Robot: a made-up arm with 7 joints.
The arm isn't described. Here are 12 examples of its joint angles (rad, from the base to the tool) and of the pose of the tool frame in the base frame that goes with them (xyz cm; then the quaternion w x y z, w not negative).
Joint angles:
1: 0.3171 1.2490 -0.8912 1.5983 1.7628 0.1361 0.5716
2: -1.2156 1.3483 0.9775 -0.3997 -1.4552 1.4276 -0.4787
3: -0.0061 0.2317 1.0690 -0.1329 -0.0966 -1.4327 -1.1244
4: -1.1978 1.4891 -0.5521 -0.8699 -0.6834 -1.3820 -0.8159
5: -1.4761 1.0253 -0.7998 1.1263 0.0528 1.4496 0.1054
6: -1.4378 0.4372 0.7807 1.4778 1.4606 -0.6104 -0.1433
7: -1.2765 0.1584 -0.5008 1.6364 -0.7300 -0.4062 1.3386
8: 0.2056 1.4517 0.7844 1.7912 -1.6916 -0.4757 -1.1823
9: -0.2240 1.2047 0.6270 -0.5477 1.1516 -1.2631 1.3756
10: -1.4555 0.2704 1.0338 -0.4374 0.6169 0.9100 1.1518
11: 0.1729 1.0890 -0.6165 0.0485 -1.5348 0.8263 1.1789
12: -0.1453 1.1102 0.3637 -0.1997 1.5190 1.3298 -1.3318
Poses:
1: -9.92 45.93 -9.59 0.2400 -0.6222 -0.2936 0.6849
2: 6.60 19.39 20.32 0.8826 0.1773 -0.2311 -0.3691
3: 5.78 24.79 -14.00 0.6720 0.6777 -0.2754 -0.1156
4: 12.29 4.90 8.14 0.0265 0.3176 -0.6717 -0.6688
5: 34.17 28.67 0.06 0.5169 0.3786 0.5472 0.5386
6: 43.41 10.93 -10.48 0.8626 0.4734 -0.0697 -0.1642
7: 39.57 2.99 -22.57 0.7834 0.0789 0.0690 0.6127
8: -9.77 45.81 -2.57 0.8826 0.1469 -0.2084 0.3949
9: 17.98 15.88 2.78 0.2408 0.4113 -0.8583 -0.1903
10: 22.27 21.09 8.42 0.4033 -0.2611 -0.0812 0.8733
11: 4.59 18.73 -29.29 0.5296 0.2673 0.7611 0.2623
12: 19.04 25.83 0.21 0.6128 0.4662 0.4891 0.4097
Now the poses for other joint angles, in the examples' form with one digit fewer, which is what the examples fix.
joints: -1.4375 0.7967 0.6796 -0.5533 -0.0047 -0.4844 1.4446
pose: 9.6 14.7 18.0 0.092 -0.425 -0.826 0.358
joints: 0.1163 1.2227 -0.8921 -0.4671 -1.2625 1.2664 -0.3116
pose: 1.0 12.2 -23.9 0.309 -0.106 0.859 -0.394
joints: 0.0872 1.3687 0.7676 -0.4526 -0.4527 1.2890 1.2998
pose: 18.6 24.5 4.5 0.490 0.482 -0.017 0.726
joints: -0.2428 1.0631 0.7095 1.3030 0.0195 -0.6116 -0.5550
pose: 9.1 43.2 -15.9 0.914 0.312 0.204 0.162
